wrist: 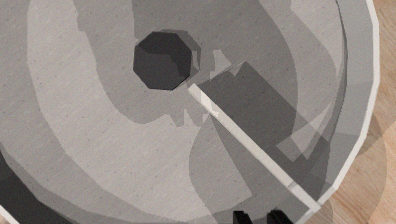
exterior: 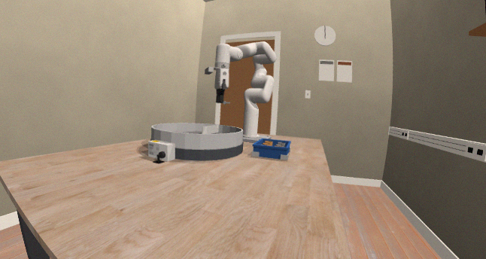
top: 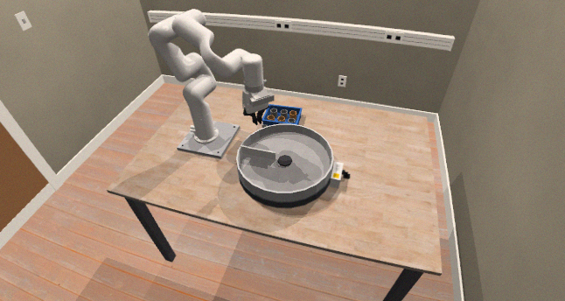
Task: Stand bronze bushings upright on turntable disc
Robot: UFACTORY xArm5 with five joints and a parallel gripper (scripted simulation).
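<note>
Right now my hand is 20 mm short of the blue crate, 290 mm to the right of it and 210 mm above it. From my hand the other things lie so: grey turntable disc (130 mm ahead, 40 mm to the right, 180 mm below).
</note>
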